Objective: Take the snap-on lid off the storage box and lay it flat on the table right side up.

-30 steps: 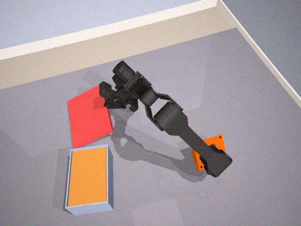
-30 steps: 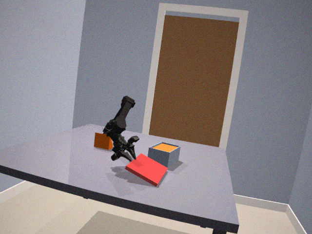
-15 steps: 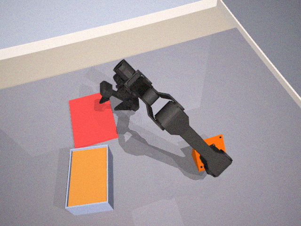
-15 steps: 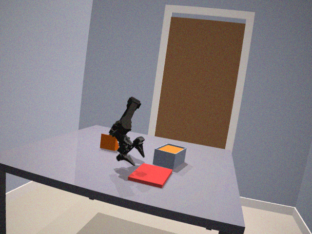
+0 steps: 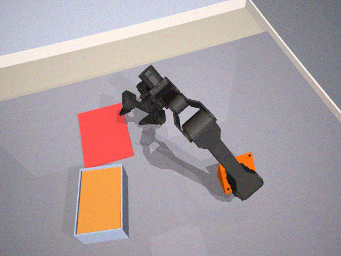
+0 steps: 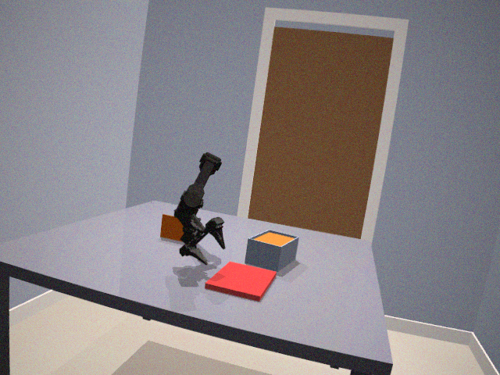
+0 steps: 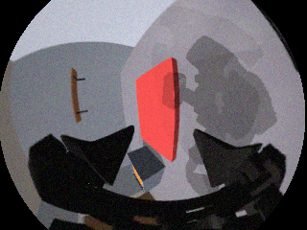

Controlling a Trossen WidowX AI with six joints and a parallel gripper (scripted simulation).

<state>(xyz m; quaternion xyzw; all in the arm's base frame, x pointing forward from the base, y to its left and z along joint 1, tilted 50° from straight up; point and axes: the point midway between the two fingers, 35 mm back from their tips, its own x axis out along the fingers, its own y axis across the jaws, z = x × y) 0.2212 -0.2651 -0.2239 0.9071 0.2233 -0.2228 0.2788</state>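
The red lid lies 10 cm ahead of my gripper tip, 2 cm to the right of it and 5 cm below it. From my gripper tip the other things lie so: storage box (17 cm ahead, 26 cm to the left, 2 cm below).
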